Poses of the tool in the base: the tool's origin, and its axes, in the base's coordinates. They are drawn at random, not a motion.
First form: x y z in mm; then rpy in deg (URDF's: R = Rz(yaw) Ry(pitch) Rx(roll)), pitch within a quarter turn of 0, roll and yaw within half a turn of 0.
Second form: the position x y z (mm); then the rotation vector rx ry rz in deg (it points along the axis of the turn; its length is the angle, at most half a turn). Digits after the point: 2 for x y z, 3 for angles.
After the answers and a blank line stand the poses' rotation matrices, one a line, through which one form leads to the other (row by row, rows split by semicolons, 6 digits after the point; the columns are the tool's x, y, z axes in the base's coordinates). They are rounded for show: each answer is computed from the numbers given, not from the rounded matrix.
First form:
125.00 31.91 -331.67 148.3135 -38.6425 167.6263
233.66 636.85 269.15 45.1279 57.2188 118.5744
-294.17 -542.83 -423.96 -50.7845 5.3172 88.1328
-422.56 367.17 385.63 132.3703 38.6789 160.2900
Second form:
125.00 31.91 -331.67 -28.700 -136.559 -44.423
233.66 636.85 269.15 -27.965 69.263 81.047
-294.17 -542.83 -423.96 -44.128 -35.075 84.073
-422.56 367.17 385.63 2.359 128.773 47.701

-0.762914 0.502735 -0.406472; 0.167370 0.760880 0.626936; 0.624459 0.410267 -0.664629
-0.258967 -0.904572 0.338652; 0.475484 0.185796 0.859881; -0.840744 0.383704 0.381995
0.032443 -0.634243 -0.772453; 0.995168 -0.051159 0.083803; -0.092669 -0.771440 0.629518
-0.734923 -0.207383 0.645663; 0.263285 0.790155 0.553476; -0.624955 0.576756 -0.526102

